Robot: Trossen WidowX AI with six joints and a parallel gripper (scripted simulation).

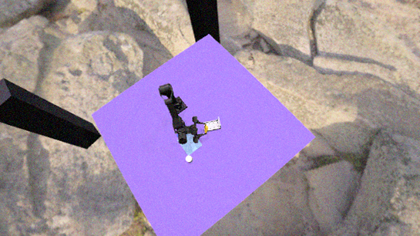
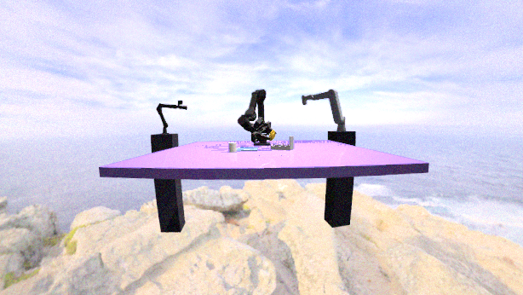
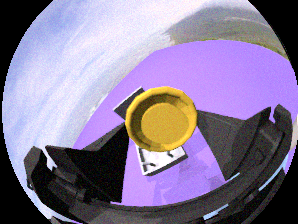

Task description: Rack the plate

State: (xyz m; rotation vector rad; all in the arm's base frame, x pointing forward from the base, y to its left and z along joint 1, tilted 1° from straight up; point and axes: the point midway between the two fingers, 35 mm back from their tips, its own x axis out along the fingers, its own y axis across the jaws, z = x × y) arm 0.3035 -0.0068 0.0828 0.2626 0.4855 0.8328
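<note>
The grey dish rack is 1 cm behind my gripper tip, 6 cm to the left of it and 6 cm below it. From my gripper tip the other things lie so: white cup: 5 cm ahead, 24 cm to the right, 6 cm below; then light blue mat: 4 cm behind, 16 cm to the right, 8 cm below; then yellow plate: 1 cm to the right.
</note>
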